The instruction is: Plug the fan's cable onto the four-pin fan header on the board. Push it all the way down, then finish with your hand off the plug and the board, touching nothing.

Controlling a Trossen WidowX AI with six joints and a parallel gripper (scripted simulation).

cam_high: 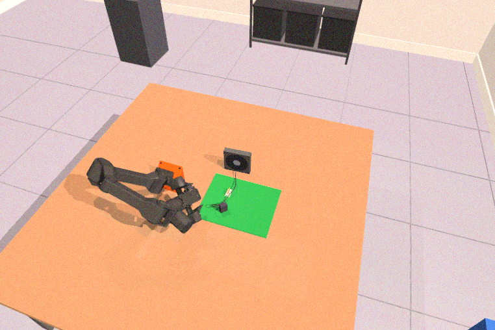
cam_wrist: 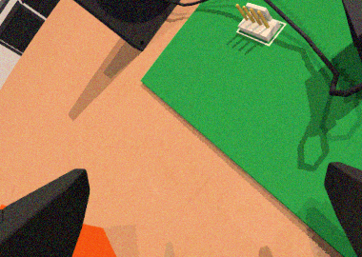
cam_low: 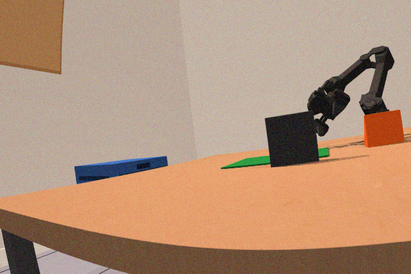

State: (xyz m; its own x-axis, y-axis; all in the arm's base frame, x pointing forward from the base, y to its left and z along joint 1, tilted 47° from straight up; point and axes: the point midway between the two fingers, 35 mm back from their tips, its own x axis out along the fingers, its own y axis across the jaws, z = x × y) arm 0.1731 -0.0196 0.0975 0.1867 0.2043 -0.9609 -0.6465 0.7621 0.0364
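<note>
Now: the four-pin header 10 cm to the left of my gripper tip, 9 cm ahead of it and 8 cm below it. The rest, counted from my gripper tip: fan: 23 cm to the left, 8 cm ahead, 2 cm below; then green board: 15 cm ahead, 9 cm below, 7 cm to the left.
</note>
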